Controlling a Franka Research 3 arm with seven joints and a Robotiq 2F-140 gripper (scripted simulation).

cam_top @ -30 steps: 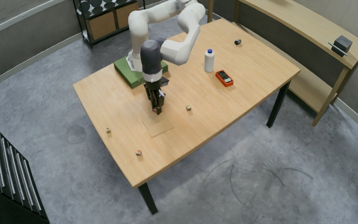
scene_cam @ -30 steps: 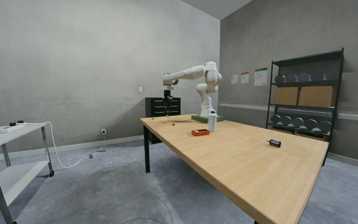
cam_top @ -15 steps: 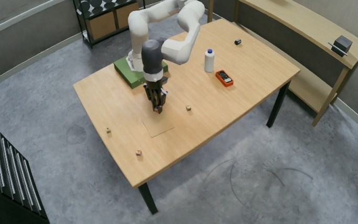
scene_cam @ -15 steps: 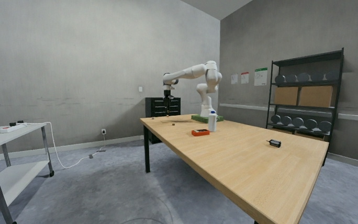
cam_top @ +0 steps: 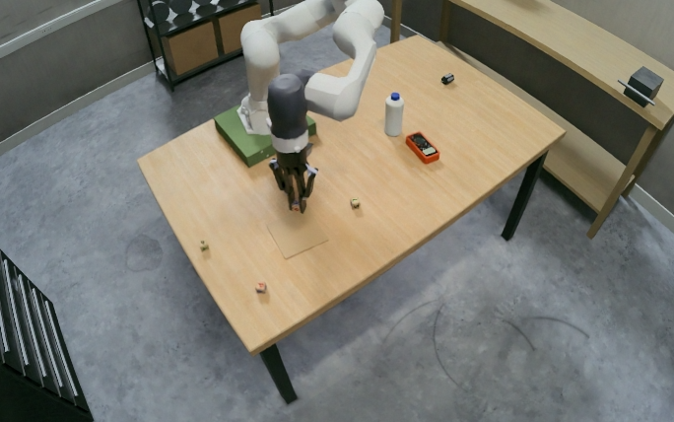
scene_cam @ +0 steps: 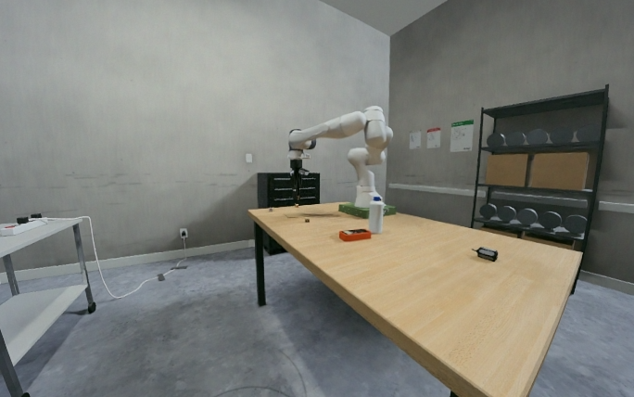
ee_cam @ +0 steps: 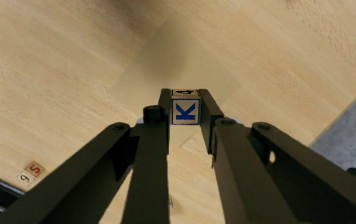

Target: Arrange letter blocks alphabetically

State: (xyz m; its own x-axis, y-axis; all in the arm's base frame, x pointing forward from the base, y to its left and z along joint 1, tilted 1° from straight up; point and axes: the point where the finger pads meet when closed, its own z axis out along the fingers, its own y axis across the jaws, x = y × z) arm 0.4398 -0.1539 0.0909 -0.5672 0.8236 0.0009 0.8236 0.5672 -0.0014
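Now: the tan mat 140 mm below my hand and 10 mm to the right of it. The rest, counted from my hand: white bottle: 510 mm to the left, 180 mm behind, 60 mm below; then block: 190 mm to the left, 130 mm below, 20 mm ahead; then orange meter: 530 mm to the left, 120 mm below, 40 mm behind.
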